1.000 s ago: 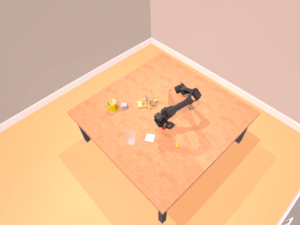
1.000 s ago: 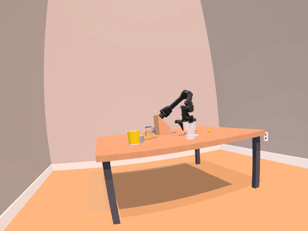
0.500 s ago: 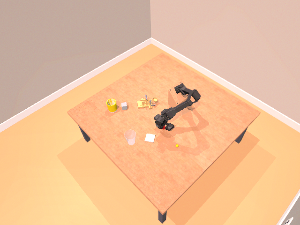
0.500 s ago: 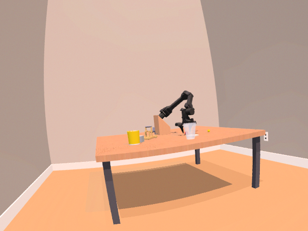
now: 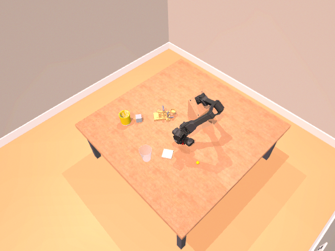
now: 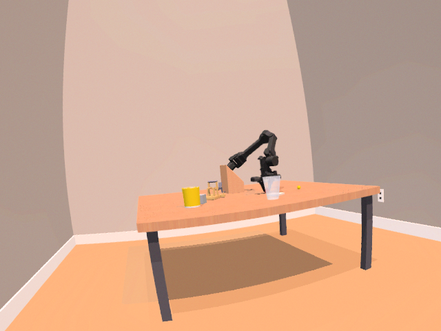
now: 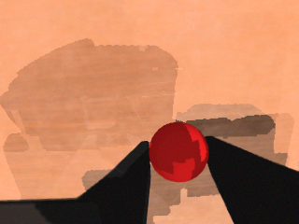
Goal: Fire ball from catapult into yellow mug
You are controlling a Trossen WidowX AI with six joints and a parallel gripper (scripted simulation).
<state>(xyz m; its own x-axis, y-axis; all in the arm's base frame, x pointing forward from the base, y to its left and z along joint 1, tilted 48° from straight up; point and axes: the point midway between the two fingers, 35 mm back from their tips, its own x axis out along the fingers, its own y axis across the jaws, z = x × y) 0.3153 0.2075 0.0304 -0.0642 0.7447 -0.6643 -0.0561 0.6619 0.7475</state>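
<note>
Now: gripper tip 290 mm to the left of the wooden catapult, 90 mm past it and 40 mm below it. Also, from my gripper tip: red ball (10 mm above); flat white square (150 mm ahead); yellow ball (210 mm to the left, 40 mm ahead).
</note>
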